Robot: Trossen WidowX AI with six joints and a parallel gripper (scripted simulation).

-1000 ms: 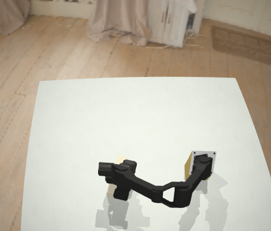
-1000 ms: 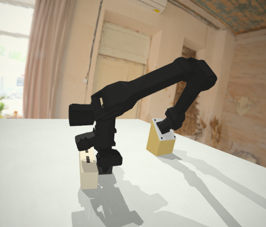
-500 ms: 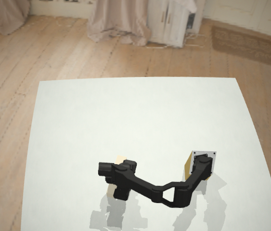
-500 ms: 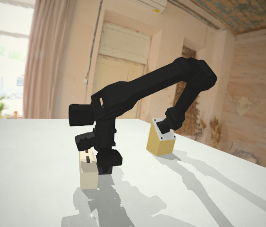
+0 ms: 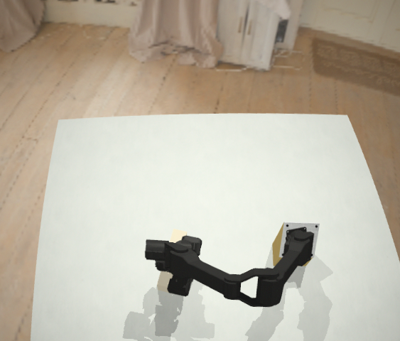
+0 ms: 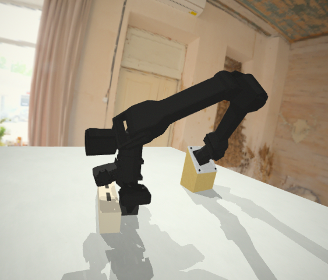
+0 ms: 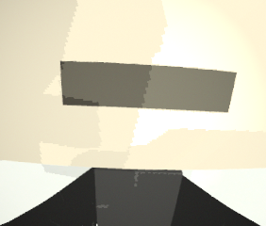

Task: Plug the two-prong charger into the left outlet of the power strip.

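Right now the dark grey charger is 10 mm ahead of my gripper tip, 10 mm to the right of it and 10 mm above it.
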